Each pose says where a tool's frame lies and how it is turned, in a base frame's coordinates. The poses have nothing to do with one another.
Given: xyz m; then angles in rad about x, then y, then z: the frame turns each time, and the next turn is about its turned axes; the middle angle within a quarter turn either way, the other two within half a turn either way.
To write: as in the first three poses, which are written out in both.
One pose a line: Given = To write
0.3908, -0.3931, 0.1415, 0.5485, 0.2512, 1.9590 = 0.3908, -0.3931, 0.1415, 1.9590, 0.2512, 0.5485
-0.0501, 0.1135, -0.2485, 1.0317, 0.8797, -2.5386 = -0.0501, 0.1135, -0.2485, -2.5386, 0.8797, 1.0317
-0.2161, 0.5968, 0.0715, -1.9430, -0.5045, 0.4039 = -0.2161, 0.5968, 0.0715, 0.4039, -0.5045, -1.9430
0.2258, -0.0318, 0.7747, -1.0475, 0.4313, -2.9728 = 0.2258, -0.0318, 0.7747, -2.9728, 0.4313, -1.0475
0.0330, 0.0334, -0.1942, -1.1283, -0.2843, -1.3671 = 0.0330, 0.0334, -0.1942, -1.3671, -0.2843, -1.1283
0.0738, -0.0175, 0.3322, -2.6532, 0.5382, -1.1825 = 0.0738, -0.0175, 0.3322, -1.1825, 0.5382, -2.6532
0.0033, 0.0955, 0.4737, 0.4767, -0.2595, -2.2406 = 0.0033, 0.0955, 0.4737, -2.2406, -0.2595, 0.4767
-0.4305, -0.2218, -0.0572, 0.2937, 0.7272, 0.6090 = -0.4305, -0.2218, -0.0572, 0.6090, 0.7272, 0.2937
